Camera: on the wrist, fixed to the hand. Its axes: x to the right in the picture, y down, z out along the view.
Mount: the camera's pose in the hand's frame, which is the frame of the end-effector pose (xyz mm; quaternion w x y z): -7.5 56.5 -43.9 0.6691 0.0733 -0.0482 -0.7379
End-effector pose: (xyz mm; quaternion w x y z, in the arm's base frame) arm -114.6 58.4 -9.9 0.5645 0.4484 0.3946 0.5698
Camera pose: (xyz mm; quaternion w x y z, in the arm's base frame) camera -173.2 50.5 31.0 0.7843 0.0777 0.6095 -0.0858
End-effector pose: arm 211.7 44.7 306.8 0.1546 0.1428 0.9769 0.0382
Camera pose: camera 219.9 95.2 357.4 0.1683 -0.6121 0.7544 -0.1670
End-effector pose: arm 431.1 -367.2 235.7 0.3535 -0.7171 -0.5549 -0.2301
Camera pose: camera 485.9 -413.0 244.3 0.0926 -0.0555 -0.9344 -0.3396
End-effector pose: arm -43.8 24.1 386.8 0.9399 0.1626 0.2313 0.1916
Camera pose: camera -87.9 79.7 375.0 0.7695 0.0162 0.2435 -0.5902
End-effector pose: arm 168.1 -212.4 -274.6 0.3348 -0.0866 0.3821 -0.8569
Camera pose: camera 184.7 -208.7 -344.5 0.3836 0.3567 -0.1128 0.8443
